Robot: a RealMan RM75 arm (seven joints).
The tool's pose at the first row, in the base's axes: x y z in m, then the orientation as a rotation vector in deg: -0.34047, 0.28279, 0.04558, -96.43, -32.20, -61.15
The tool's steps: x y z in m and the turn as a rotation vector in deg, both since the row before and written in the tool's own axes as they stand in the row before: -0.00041, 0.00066, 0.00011, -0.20, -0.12, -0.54; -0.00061, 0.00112, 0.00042, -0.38, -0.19, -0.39; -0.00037, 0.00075, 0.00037, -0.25, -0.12, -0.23; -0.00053, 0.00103, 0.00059, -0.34, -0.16, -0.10; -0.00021, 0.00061, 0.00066, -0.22, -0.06, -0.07; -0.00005, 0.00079, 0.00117, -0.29, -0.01, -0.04; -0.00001, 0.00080, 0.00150, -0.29, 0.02, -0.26; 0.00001, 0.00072, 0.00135, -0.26, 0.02, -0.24; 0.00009, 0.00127, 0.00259, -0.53, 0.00, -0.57; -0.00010, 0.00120, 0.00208, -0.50, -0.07, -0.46; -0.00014, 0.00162, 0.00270, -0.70, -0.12, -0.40; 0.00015, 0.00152, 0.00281, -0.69, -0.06, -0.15
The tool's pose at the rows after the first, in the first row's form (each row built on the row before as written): -0.34012, 0.28270, 0.04488, -96.61, -32.67, -61.53; -0.33938, 0.28274, 0.04376, -97.01, -32.97, -61.83; -0.33883, 0.28284, 0.04304, -97.27, -33.14, -62.01; -0.33805, 0.28304, 0.04202, -97.65, -33.18, -62.11; -0.33742, 0.28343, 0.04147, -97.87, -33.18, -62.21; -0.33637, 0.28419, 0.04092, -98.12, -33.09, -62.36; -0.33515, 0.28524, 0.04036, -98.33, -33.18, -62.69; -0.33404, 0.28617, 0.03987, -98.51, -33.27, -62.99; -0.33195, 0.28799, 0.03905, -98.90, -33.55, -63.64; -0.33020, 0.28937, 0.03816, -99.32, -33.79, -64.14; -0.32787, 0.29112, 0.03696, -99.95, -33.91, -64.65; -0.32541, 0.29295, 0.03604, -100.56, -33.76, -65.03
